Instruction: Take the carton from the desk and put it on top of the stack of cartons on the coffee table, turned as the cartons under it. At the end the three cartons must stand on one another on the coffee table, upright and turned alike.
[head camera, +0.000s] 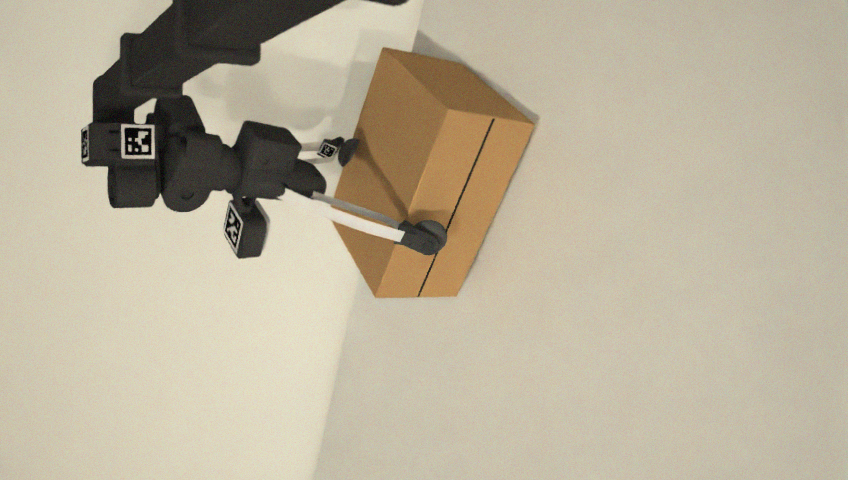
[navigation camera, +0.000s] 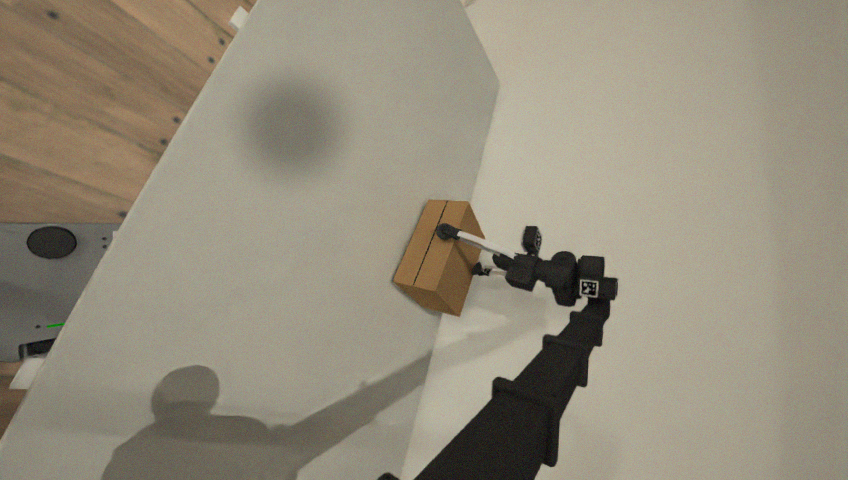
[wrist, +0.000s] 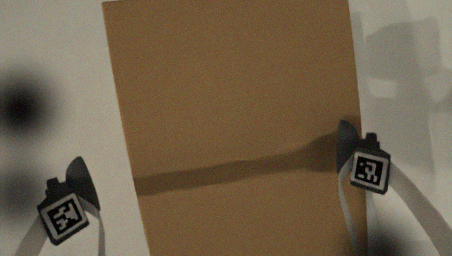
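Pixels of known places: gripper, fingertip midpoint: (head camera: 396, 193) (navigation camera: 456, 250); robot's base, origin of the base link: (navigation camera: 53, 241).
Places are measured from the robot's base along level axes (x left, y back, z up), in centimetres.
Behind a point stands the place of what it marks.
Observation:
The brown carton (head camera: 440, 160) @(x -56.6, y 4.2, z 84.9 cm) (navigation camera: 439, 270) @(x -56.3, y 5.0, z 85.5 cm) (wrist: 235, 95) with a dark seam line stands on the grey desk top (head camera: 654, 267) @(x -38.7, y -7.2, z 72.0 cm) (navigation camera: 297, 249) @(x -29.6, y -0.6, z 72.0 cm), by the border with a paler surface. My gripper (head camera: 388, 194) @(x -65.8, y 1.0, z 84.0 cm) (navigation camera: 461, 250) @(x -65.8, y 1.0, z 84.0 cm) (wrist: 216, 157) @(x -65.8, y 1.0, z 84.0 cm) is open at the carton's broad side. In the wrist view the left fingertip is clear of the carton's left edge, and the right fingertip overlaps its right edge. In the head view one fingertip overlaps the seamed face. I cannot tell whether either touches. The coffee table and its stack of cartons do not show.
My telescoping arm (head camera: 208, 41) @(x -37.4, y 8.6, z 117.4 cm) (navigation camera: 505, 410) @(x -22.1, y 8.4, z 115.9 cm) reaches over the paler surface (head camera: 148, 356) @(x -100.4, y -21.9, z 105.3 cm) (navigation camera: 684, 178) @(x -98.6, y -17.8, z 129.8 cm). In the navigation view, wooden floor (navigation camera: 89, 107) @(x -7.6, y -37.0, z 0.0 cm) and a grey object (navigation camera: 89, 285) with a dark disc show beyond the desk's left edge. Arm shadows cross the desk.

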